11 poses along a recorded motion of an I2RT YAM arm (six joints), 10 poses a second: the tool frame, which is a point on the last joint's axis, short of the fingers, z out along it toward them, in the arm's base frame.
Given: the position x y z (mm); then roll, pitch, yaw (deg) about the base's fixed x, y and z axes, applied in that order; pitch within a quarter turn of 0, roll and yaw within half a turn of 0.
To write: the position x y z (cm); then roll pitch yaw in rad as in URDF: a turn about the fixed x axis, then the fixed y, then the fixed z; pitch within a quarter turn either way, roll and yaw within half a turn. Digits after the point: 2 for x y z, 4 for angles.
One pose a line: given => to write
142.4, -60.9, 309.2, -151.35, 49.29, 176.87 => 14.24, -6.09, 30.92, -2.6416, 0.8603, 3.0870
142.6, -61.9, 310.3, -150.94, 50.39, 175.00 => 14.26, -6.19, 31.03, -2.6344, 0.8795, 3.0543
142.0, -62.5, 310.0, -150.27, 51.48, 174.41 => 14.20, -6.25, 31.00, -2.6227, 0.8985, 3.0440
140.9, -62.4, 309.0, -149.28, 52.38, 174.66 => 14.09, -6.24, 30.90, -2.6054, 0.9142, 3.0484
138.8, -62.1, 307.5, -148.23, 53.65, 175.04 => 13.88, -6.21, 30.75, -2.5871, 0.9364, 3.0550
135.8, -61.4, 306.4, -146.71, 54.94, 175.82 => 13.58, -6.14, 30.64, -2.5606, 0.9589, 3.0686
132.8, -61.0, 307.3, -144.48, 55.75, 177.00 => 13.28, -6.10, 30.73, -2.5217, 0.9730, 3.0892
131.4, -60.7, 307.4, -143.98, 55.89, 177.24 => 13.14, -6.07, 30.74, -2.5129, 0.9755, 3.0934
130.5, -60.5, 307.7, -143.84, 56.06, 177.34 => 13.05, -6.05, 30.77, -2.5105, 0.9784, 3.0952
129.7, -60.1, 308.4, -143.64, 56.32, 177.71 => 12.97, -6.01, 30.84, -2.5070, 0.9830, 3.1016
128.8, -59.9, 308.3, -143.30, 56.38, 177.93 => 12.88, -5.99, 30.83, -2.5011, 0.9840, 3.1055
